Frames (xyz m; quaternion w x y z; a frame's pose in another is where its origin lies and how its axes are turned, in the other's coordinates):
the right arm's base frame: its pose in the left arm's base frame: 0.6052 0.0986 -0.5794 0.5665 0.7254 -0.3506 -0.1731
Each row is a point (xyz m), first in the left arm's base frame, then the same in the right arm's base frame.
Working: the left arm's base frame: its pose in the right arm's base frame: -0.2660 0.7467 0.2887 0.5665 -0.7254 0.3506 0.1731

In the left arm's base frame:
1: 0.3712 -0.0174 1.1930
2: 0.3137 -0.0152 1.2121
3: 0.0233 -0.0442 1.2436
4: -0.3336 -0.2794 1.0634
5: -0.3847 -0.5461 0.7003
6: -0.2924 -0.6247 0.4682
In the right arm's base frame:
1: 0.1782 1.7580 -0.2956
2: 0.1396 1.7937 -0.2656
3: -0.0370 1.9174 -0.0664
4: -0.1453 1.8854 0.3835
5: -0.0459 1.5889 0.7118
6: 0.0397 1.3499 0.7762

